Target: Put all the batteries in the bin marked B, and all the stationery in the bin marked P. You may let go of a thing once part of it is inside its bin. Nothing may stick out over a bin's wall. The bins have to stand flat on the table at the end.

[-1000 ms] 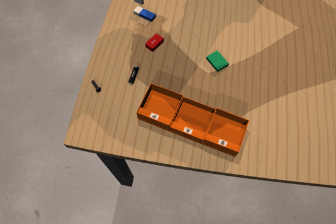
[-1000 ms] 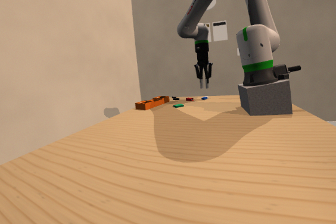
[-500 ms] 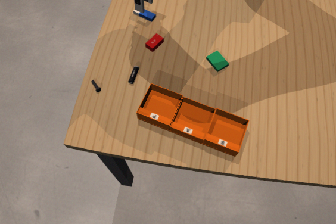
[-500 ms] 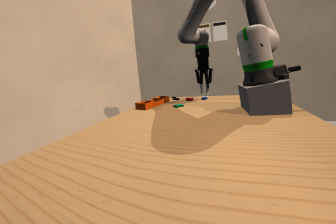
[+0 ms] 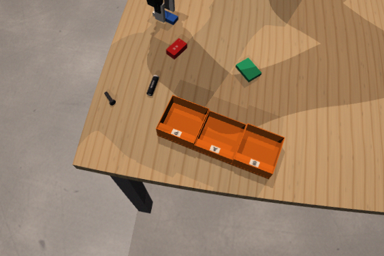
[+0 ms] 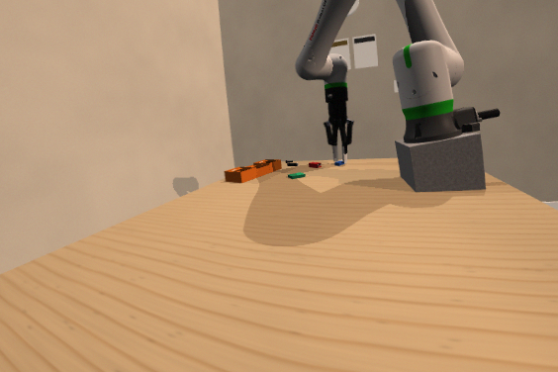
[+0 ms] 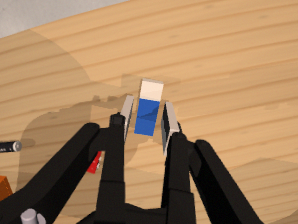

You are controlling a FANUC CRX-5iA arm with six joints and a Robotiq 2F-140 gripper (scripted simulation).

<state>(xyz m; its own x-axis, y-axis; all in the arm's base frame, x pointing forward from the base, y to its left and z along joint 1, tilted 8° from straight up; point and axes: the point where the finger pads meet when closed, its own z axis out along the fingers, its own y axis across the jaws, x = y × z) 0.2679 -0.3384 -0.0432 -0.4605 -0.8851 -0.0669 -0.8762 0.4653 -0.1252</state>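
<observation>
My hand is 40 mm above the white-and-blue eraser and 10 mm to the left of it. Also, from my hand: red battery pack (100 mm ahead, 50 mm to the left, 40 mm below); black cylindrical battery (210 mm ahead, 40 mm below, 10 mm to the right); green pad (210 mm to the left, 150 mm ahead, 40 mm below).
</observation>
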